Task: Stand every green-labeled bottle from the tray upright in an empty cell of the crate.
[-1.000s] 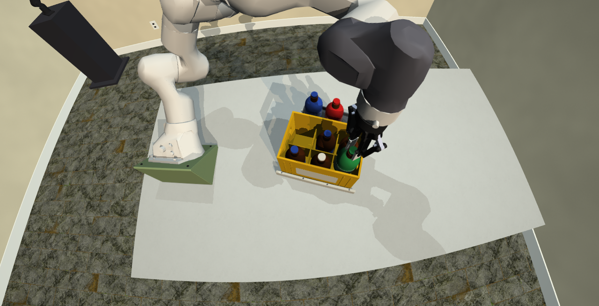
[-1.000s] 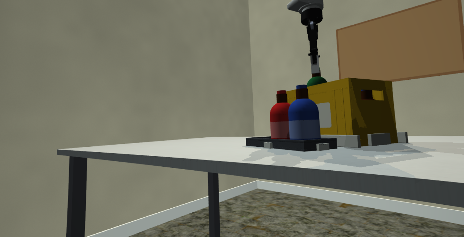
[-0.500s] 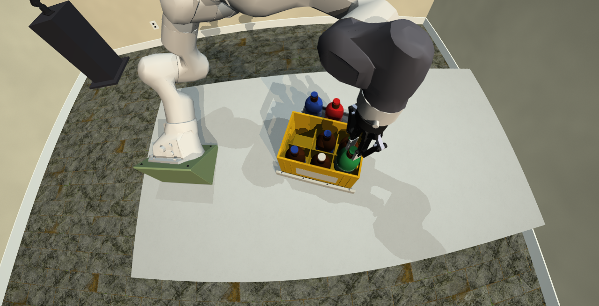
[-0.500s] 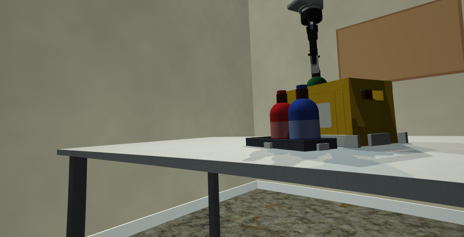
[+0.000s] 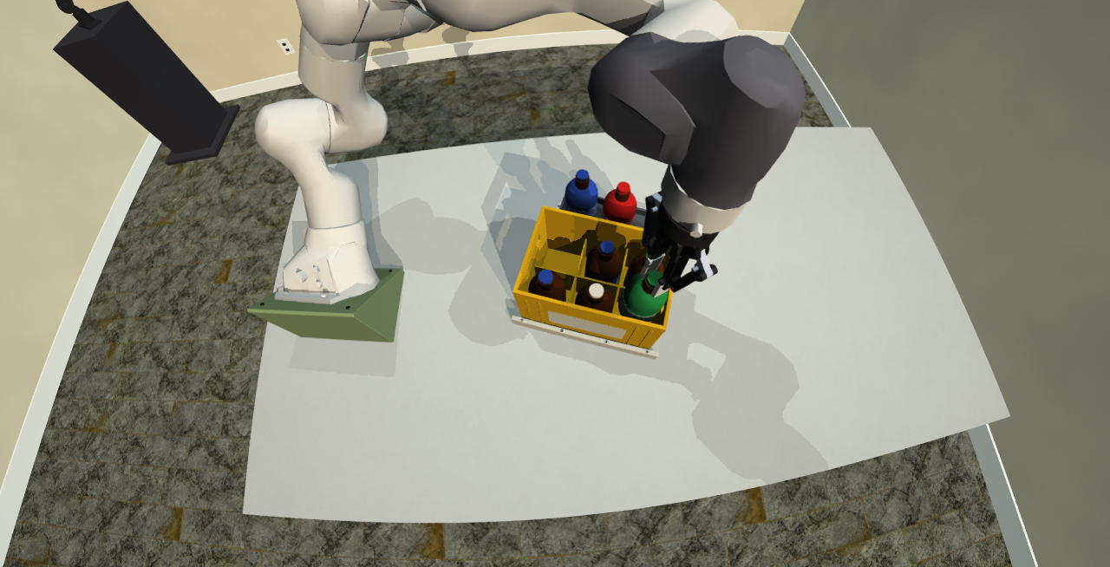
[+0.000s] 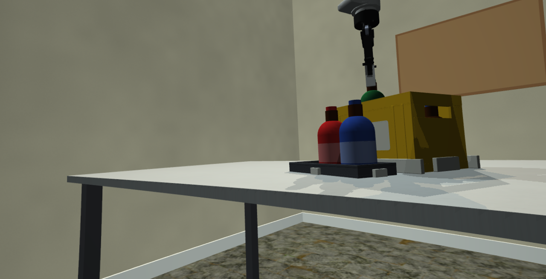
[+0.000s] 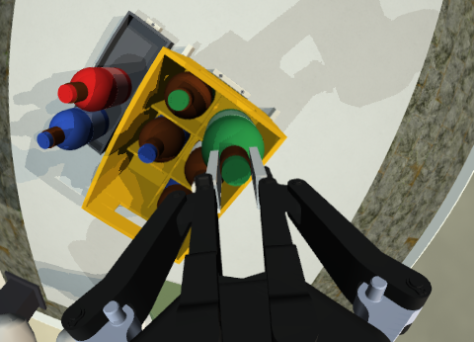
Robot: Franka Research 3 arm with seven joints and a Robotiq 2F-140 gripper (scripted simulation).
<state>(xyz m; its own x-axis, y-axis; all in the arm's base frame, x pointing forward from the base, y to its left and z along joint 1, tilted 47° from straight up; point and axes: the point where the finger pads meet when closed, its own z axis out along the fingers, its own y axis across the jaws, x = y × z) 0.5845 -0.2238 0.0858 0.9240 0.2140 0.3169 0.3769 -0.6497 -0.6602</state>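
The green-labeled bottle is 90 mm below my hand. Also, from my hand: blue-labeled bottle: 80 mm behind, 280 mm to the left, 190 mm below; then red bottle: 250 mm to the left, 190 mm below; then dark tray: 250 mm to the left, 260 mm below.
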